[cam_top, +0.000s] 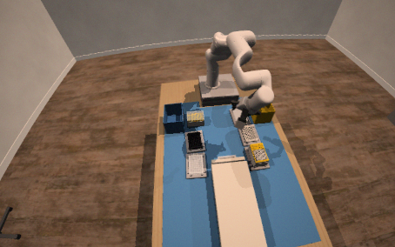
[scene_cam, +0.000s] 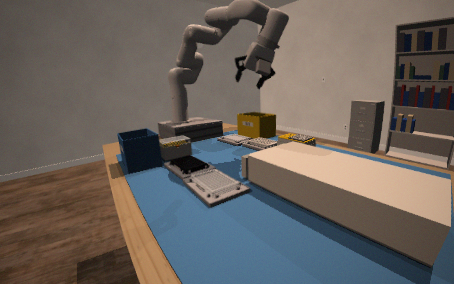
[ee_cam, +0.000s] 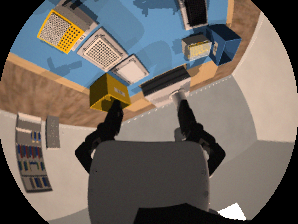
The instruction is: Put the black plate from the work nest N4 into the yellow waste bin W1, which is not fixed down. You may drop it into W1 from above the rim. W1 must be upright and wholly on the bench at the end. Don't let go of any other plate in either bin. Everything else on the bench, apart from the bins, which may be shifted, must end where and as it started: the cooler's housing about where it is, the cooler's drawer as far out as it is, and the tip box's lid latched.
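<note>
The black plate is 40 mm ahead of my hand, 270 mm to the right of it and 270 mm below it. Also, from my hand: grey nest (40 mm ahead, 270 mm to the right, 280 mm below); yellow tip box (130 mm ahead, 130 mm to the left, 230 mm below); yellow waste bin W1 (240 mm behind, 190 mm to the left, 250 mm below).
</note>
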